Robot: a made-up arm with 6 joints. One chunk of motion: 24 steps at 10 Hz.
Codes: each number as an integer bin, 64 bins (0 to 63) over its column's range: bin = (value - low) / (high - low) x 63, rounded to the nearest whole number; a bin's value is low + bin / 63 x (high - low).
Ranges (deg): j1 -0.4..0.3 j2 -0.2..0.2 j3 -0.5..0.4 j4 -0.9..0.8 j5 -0.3..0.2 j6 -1..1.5
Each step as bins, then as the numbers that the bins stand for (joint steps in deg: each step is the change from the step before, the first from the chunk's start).
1 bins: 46 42 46 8 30 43
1 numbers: 0.111 0.067 0.157 -0.684 -0.062 0.706
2 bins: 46 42 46 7 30 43
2 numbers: 0.111 0.067 0.157 -0.711 -0.062 0.706
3 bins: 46 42 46 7 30 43
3 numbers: 0.111 0.067 0.157 -0.711 -0.062 0.706
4 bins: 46 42 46 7 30 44
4 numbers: 0.111 0.067 0.157 -0.711 -0.062 0.746
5 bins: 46 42 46 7 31 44
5 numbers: 0.111 0.067 0.157 -0.711 -0.054 0.746
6 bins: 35 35 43 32 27 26
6 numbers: -0.011 0.022 0.114 -0.037 -0.086 0.032
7 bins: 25 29 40 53 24 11
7 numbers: -0.122 -0.016 0.071 0.530 -0.110 -0.563
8 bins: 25 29 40 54 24 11
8 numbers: -0.122 -0.016 0.071 0.557 -0.110 -0.563
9 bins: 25 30 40 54 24 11
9 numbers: -0.122 -0.010 0.071 0.557 -0.110 -0.563
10 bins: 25 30 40 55 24 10
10 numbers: -0.122 -0.010 0.071 0.584 -0.110 -0.603
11 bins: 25 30 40 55 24 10
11 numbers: -0.122 -0.010 0.071 0.584 -0.110 -0.603
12 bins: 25 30 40 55 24 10
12 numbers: -0.122 -0.010 0.071 0.584 -0.110 -0.603
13 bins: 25 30 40 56 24 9
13 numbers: -0.122 -0.010 0.071 0.611 -0.110 -0.643
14 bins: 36 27 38 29 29 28
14 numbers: 0.000 -0.029 0.043 -0.117 -0.070 0.111
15 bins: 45 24 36 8 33 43
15 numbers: 0.100 -0.048 0.014 -0.684 -0.038 0.706
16 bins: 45 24 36 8 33 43
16 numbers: 0.100 -0.048 0.014 -0.684 -0.038 0.706
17 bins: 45 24 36 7 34 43
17 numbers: 0.100 -0.048 0.014 -0.711 -0.030 0.706
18 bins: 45 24 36 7 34 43
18 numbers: 0.100 -0.048 0.014 -0.711 -0.030 0.706
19 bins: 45 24 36 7 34 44
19 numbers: 0.100 -0.048 0.014 -0.711 -0.030 0.746
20 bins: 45 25 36 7 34 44
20 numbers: 0.100 -0.041 0.014 -0.711 -0.030 0.746
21 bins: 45 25 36 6 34 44
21 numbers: 0.100 -0.041 0.014 -0.738 -0.030 0.746
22 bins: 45 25 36 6 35 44
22 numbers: 0.100 -0.041 0.014 -0.738 -0.022 0.746
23 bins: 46 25 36 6 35 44
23 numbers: 0.111 -0.041 0.014 -0.738 -0.022 0.746
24 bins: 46 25 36 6 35 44
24 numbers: 0.111 -0.041 0.014 -0.738 -0.022 0.746
